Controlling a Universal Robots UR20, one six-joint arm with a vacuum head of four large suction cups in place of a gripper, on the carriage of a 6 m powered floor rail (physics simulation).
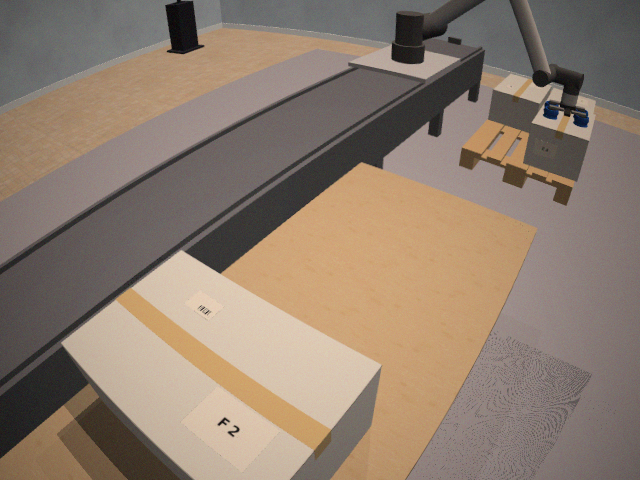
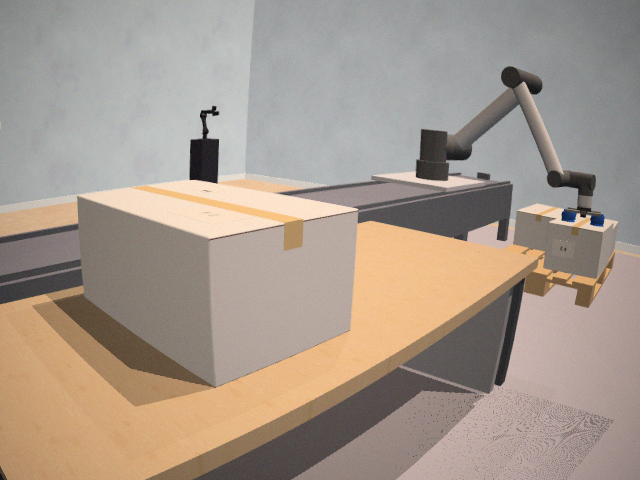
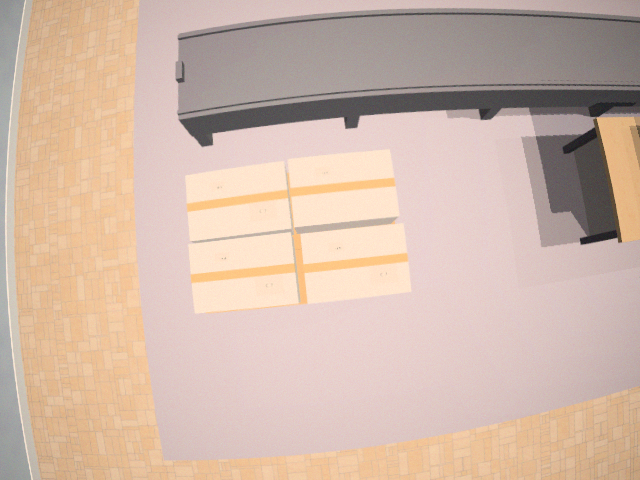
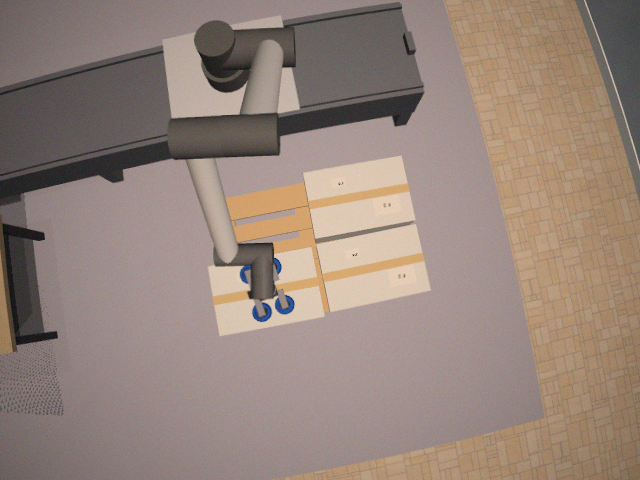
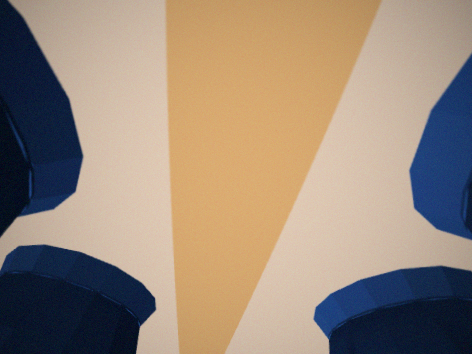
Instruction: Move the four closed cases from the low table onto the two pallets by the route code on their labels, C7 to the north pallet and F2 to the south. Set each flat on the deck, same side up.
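Frame: origin at the arm's base, x back, y left, z down, level; metres.
Where they show: end effector, tool point: (image 5: pixel 238 214); arm's base, origin of the base link: (image 1: pixel 407 59) (image 2: pixel 431 178).
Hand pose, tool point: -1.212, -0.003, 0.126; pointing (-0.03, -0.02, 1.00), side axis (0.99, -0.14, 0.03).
Each offset is from my tool point to the centre of the thing, as dx, dy, dz. Level surfaces: height alone.
A closed case labelled F2 (image 1: pixel 155 330) (image 2: pixel 273 289) stands on the low table @(dz -0.085) (image 1: pixel 403 258) (image 2: pixel 439 268). My suction head (image 1: pixel 566 112) (image 2: pixel 583 215) (image 4: pixel 267 289) has its four blue cups against the top of another closed case @(-0.010, -0.017, +0.123) (image 1: pixel 568 160) (image 2: pixel 576 258) (image 4: pixel 232 320) (image 5: pixel 120 150). That case is level, top up, and appears to rest on the south pallet (image 1: pixel 491 140) (image 4: pixel 266 205); its side label is too small to read surely. Two cases @(+0.413, +0.587, +0.170) (image 4: pixel 356 222) @(+0.010, +0.586, +0.176) (image 4: pixel 372 294) stand beside it there. Several cases (image 3: pixel 237 222) (image 3: pixel 356 284) fill the north pallet (image 3: pixel 302 289); three show C7 labels.
The floor rail (image 1: pixel 217 149) (image 3: pixel 387 51) (image 4: pixel 356 67) runs alongside the table and pallets. The arm's carriage (image 1: pixel 439 64) (image 4: pixel 186 93) is beside the south pallet. One deck quarter nearest the rail shows bare slats. A black pedestal (image 1: pixel 181 25) (image 2: pixel 204 160) stands beyond the rail.
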